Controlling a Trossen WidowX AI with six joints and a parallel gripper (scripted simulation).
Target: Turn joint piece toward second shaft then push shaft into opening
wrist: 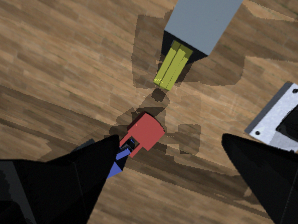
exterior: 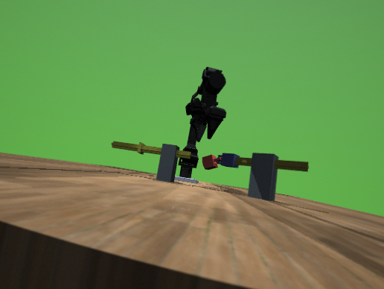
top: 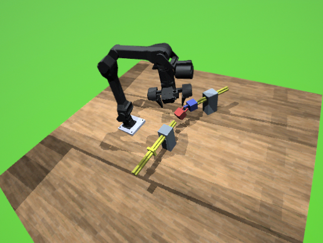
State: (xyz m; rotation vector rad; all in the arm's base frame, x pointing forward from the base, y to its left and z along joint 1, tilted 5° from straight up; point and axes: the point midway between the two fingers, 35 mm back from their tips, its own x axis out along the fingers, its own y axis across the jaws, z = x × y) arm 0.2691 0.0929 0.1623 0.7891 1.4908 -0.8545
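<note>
The red joint piece lies 20 mm ahead of my gripper tip, 40 mm to the left of it and 70 mm below it.
</note>
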